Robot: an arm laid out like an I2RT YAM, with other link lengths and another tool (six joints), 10 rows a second.
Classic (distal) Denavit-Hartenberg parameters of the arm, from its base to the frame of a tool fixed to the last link. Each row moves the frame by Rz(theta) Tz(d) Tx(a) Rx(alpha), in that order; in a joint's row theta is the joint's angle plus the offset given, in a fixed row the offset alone. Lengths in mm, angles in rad.
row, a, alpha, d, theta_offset
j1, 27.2, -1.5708, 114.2, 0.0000
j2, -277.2, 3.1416, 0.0, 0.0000
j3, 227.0, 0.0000, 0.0, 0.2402
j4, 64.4, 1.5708, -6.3, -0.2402
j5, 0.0, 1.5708, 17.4, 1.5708
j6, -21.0, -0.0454, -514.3, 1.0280
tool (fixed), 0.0, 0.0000, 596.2, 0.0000
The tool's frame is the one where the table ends.
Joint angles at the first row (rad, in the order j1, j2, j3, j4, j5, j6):
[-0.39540, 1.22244, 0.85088, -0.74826, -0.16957, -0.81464]
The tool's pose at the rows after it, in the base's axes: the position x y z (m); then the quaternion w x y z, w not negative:
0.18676 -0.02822 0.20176 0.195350 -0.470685 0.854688 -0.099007
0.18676 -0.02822 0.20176 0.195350 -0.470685 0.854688 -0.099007
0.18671 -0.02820 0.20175 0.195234 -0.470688 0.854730 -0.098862
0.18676 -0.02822 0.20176 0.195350 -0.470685 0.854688 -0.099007
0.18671 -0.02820 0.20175 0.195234 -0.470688 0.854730 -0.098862
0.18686 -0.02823 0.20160 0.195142 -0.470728 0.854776 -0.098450
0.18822 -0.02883 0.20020 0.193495 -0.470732 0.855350 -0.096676
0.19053 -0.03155 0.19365 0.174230 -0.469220 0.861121 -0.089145
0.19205 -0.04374 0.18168 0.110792 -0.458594 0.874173 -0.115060
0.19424 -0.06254 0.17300 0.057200 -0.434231 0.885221 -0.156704
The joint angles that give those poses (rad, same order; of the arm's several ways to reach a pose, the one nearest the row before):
[-0.39540, 1.22244, 0.85087, -0.74825, -0.16957, -0.81464]
[-0.39540, 1.22244, 0.85087, -0.74825, -0.16957, -0.81464]
[-0.39540, 1.22244, 0.85087, -0.74863, -0.16957, -0.81464]
[-0.39540, 1.22244, 0.85087, -0.74825, -0.16957, -0.81464]
[-0.39540, 1.22244, 0.85087, -0.74863, -0.16957, -0.81464]
[-0.39540, 1.22359, 0.85090, -0.74827, -0.16995, -0.81464]
[-0.39540, 1.23312, 0.85087, -0.74368, -0.16957, -0.81464]
[-0.39537, 1.26937, 0.85088, -0.74481, -0.14819, -0.81462]
[-0.39578, 1.31820, 0.85089, -0.73911, -0.01392, -0.81464]
[-0.42248, 1.35597, 0.85088, -0.70400, 0.12036, -0.81464]

